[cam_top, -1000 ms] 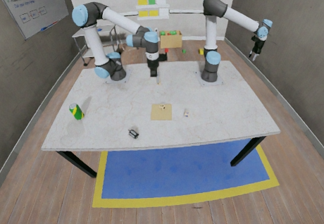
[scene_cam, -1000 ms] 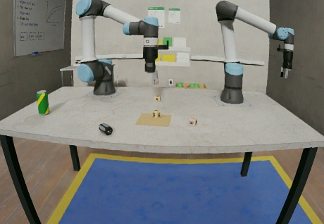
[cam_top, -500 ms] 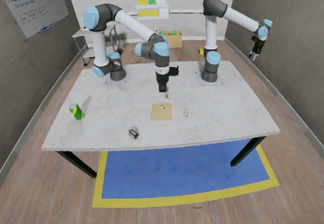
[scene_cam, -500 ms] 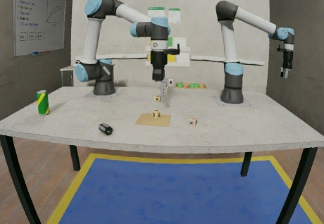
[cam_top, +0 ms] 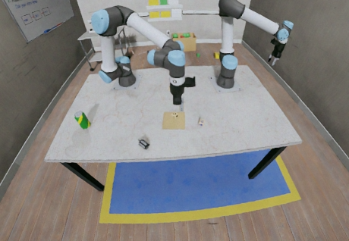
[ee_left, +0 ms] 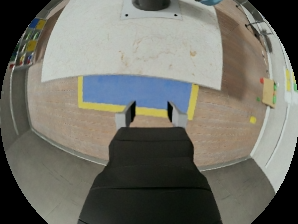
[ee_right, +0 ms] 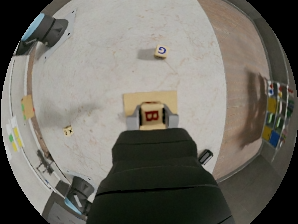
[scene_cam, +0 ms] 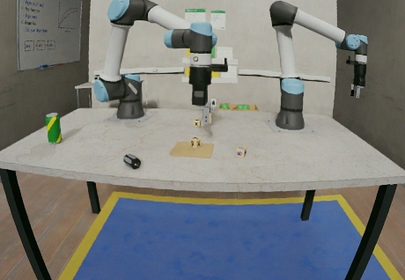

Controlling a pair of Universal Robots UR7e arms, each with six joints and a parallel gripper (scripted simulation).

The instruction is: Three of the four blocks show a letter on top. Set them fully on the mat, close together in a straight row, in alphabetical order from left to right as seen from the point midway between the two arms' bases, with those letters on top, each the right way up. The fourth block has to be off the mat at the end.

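Note:
The tan mat is 12 cm below my right hand and 5 cm to the right of it. Also, from my right hand: black mouse-like object (21 cm to the right, 19 cm ahead, 11 cm below); then blue-marked block (12 cm to the left, 11 cm below, 3 cm ahead); then yellow can (63 cm to the right, 8 cm ahead, 6 cm below).

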